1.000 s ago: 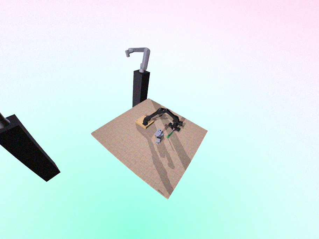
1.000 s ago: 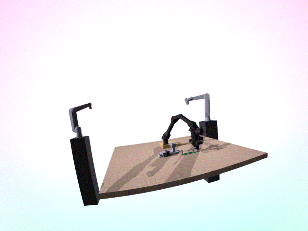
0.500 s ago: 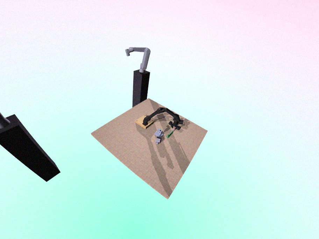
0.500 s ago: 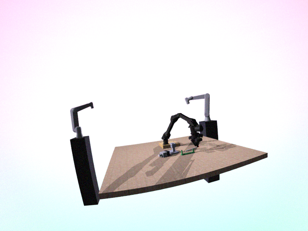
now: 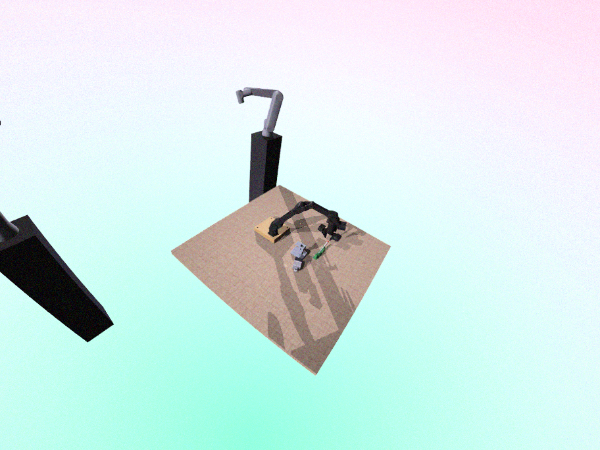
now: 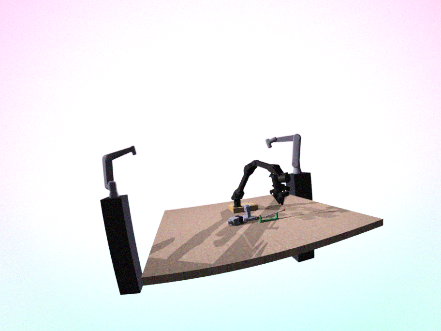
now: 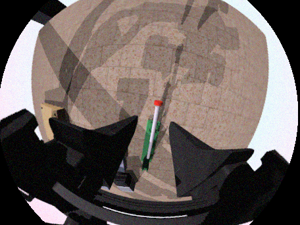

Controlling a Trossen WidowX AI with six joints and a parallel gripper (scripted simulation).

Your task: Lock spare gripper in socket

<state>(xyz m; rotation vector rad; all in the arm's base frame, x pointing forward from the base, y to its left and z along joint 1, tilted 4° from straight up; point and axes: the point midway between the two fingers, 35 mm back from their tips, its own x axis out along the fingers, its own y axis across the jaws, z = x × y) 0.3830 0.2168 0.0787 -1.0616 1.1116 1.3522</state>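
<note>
Right now the green cradle is 10 mm ahead of my gripper tip, 100 mm to the right of it and 70 mm below it. The rest, counted from my gripper tip: spare gripper (40 mm behind, 330 mm to the right, 70 mm below); then mount (110 mm behind, 210 mm to the right, 40 mm below).
</note>
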